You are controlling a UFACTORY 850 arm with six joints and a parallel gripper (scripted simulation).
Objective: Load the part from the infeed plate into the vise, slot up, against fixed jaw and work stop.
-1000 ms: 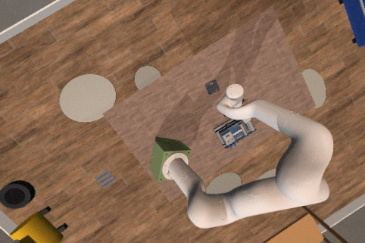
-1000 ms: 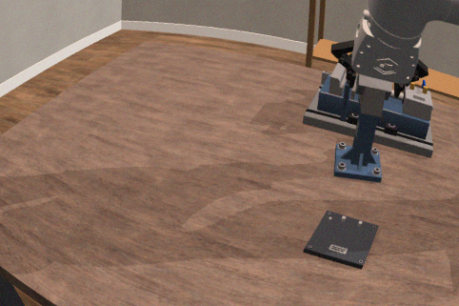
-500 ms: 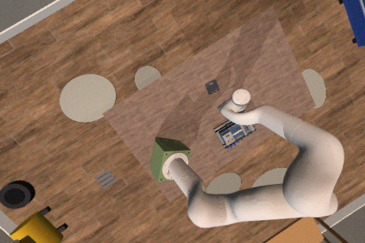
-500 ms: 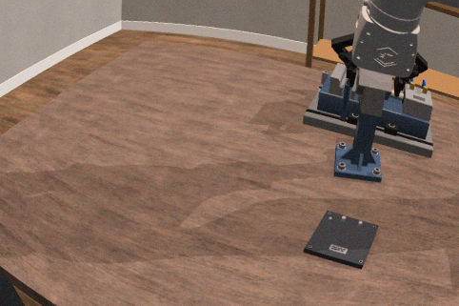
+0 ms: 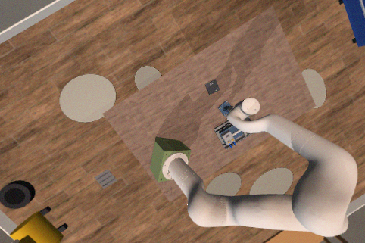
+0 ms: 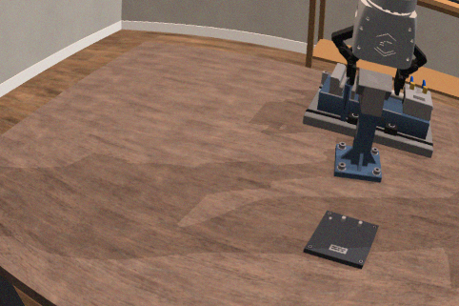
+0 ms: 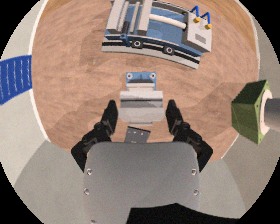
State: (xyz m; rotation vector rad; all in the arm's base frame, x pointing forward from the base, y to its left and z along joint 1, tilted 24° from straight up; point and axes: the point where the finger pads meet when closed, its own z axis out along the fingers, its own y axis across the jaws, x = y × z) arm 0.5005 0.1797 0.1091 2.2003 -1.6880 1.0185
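My gripper is now 10 mm to the left of the part and 10 mm above it. Also, from my hand: air cylinder 90 mm behind, 200 mm to the right, 90 mm below.
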